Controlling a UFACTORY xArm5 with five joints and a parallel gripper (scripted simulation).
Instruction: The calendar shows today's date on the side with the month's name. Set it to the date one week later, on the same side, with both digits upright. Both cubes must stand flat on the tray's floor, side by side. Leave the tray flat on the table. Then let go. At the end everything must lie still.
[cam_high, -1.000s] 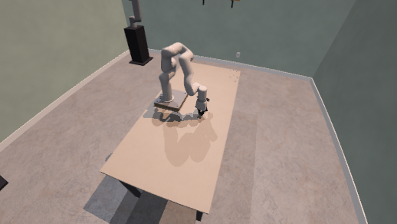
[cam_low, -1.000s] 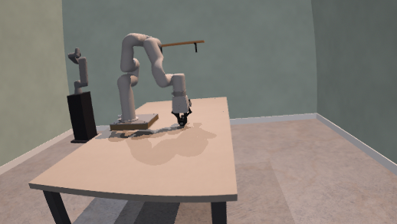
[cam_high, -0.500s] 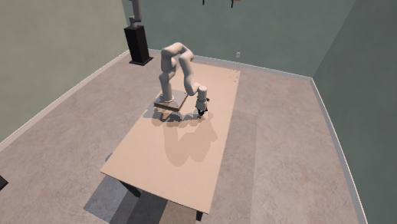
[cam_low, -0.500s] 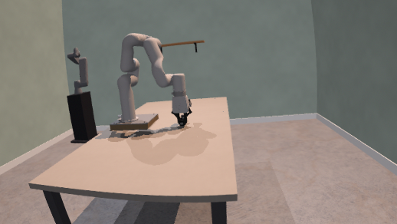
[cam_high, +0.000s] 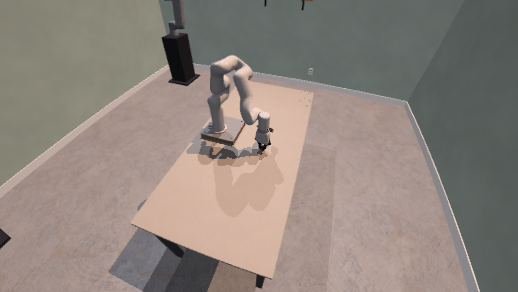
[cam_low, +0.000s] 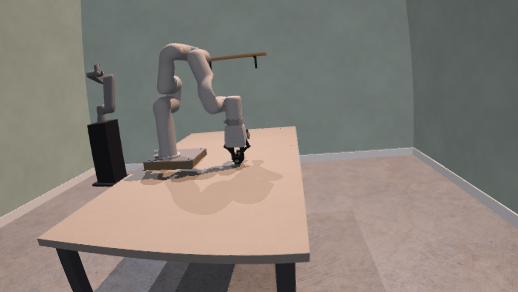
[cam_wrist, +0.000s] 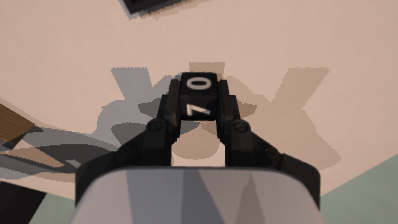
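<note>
Now: the black cube 10 mm below my hand. The rest, counted from my hand: black calendar tray: 20 mm behind, 100 mm to the left, 20 mm below.
</note>
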